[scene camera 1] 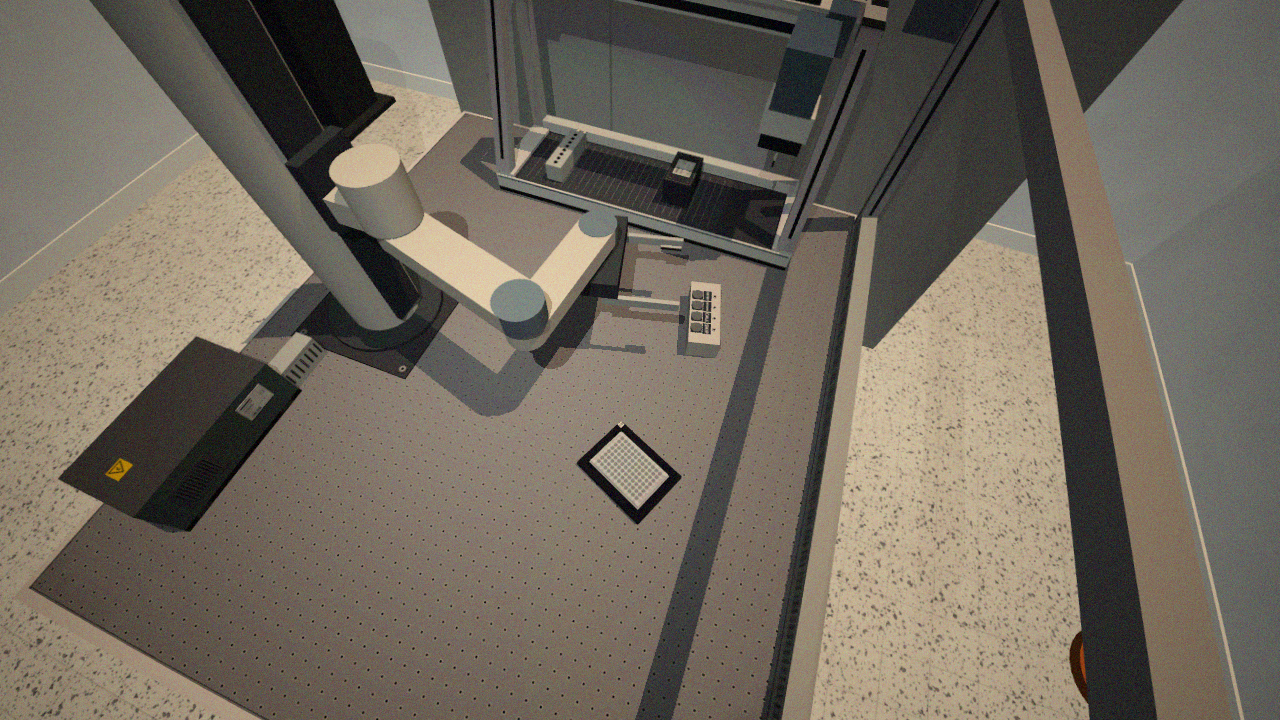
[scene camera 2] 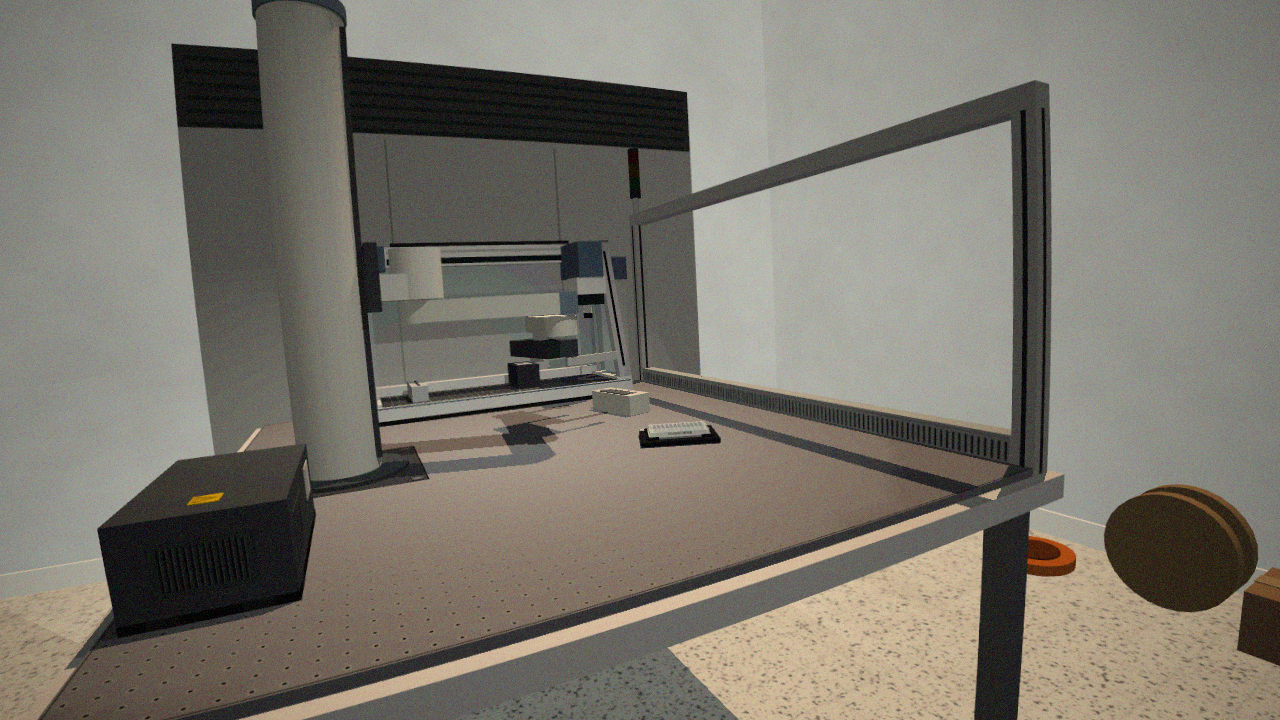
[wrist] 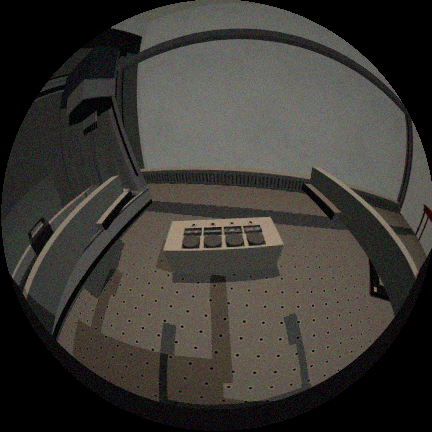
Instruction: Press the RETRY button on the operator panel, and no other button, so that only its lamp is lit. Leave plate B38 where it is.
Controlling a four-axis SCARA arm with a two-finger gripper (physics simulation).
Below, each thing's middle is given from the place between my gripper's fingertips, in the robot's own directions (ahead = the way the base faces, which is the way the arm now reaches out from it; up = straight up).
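Scene:
Plate B38 (scene camera 1: 632,472) is 3 cm ahead of my gripper, 37 cm to the right of it and 14 cm below it. As for the operator panel (scene camera 1: 706,343), my gripper is 7 cm short of it, 1 cm to the right of it and 14 cm above it. The dark controller box (scene camera 2: 260,487) is 75 cm behind my gripper, 60 cm to the right of it and 11 cm below it, and going by their middles that box is the farthest from my gripper of the things named here.

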